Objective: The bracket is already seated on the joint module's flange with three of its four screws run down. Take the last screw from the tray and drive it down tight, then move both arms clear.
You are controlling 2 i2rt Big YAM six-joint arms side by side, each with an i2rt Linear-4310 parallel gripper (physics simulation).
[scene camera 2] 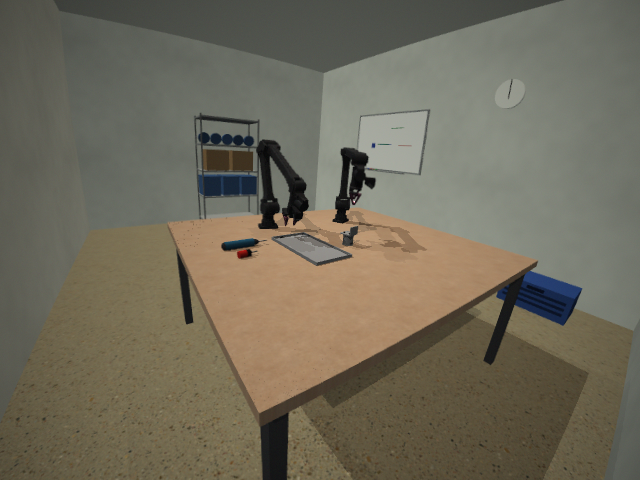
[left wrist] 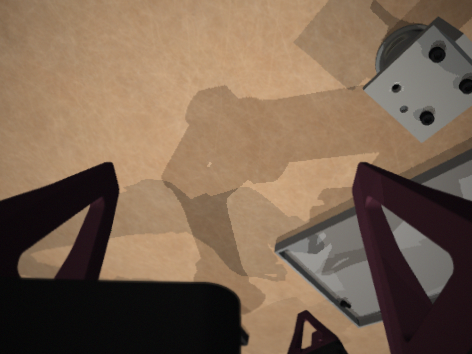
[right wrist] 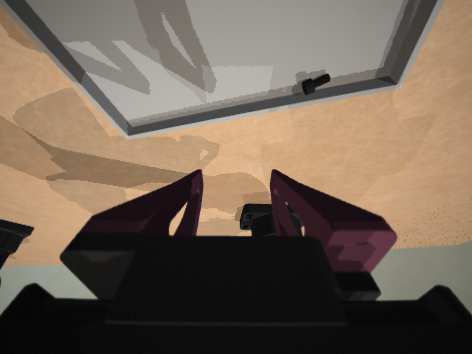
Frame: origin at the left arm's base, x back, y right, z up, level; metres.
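Seen in the pictures: left gripper, between the fingertips: (scene camera 2: pixel 353 202) (left wrist: pixel 235 175); right gripper, between the fingertips: (scene camera 2: pixel 289 225) (left wrist: pixel 309 322) (right wrist: pixel 236 177); left arm's base, origin of its link: (scene camera 2: pixel 340 221) (right wrist: pixel 2 226); right arm's base, origin of its link: (scene camera 2: pixel 268 227).
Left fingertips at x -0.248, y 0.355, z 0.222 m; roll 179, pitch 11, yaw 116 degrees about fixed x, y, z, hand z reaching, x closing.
Observation:
Offsets run from my left fingertips to a thing's top centre. "pt": to the spot under its first point.
A grey bracket (scene camera 2: pixel 354 230) (left wrist: pixel 417 97) sits on the round joint module {dz -0.158, dx -0.040, dy +0.113 m} (scene camera 2: pixel 347 240) (left wrist: pixel 382 50). In the left wrist view three black screw heads are in its face, and one corner hole {dz -0.162, dx -0.026, dy +0.093 m} (left wrist: pixel 396 88) is empty. A black screw {dz -0.206, dx +0.293, dy +0.292 m} (left wrist: pixel 345 303) (right wrist: pixel 316 83) lies on its side in the tray {dz -0.206, dx +0.089, dy +0.311 m} (scene camera 2: pixel 333 259) (left wrist: pixel 315 230) (right wrist: pixel 200 115), close to the wall near a corner. My right gripper (scene camera 2: pixel 290 224) (right wrist: pixel 236 177) is partly open and empty, above the table outside the tray's short end. My left gripper (scene camera 2: pixel 355 198) (left wrist: pixel 235 175) is wide open and empty, raised high.
A blue tool {pt dz -0.196, dx +0.332, dy +0.568 m} (scene camera 2: pixel 239 244) with a thin shaft and a short red tool {dz -0.188, dx +0.233, dy +0.604 m} (scene camera 2: pixel 244 253) lie left of the tray in the scene view. One fingertip of the right gripper shows at the bottom of the left wrist view. A black arm base (right wrist: pixel 257 217) shows behind the right fingers.

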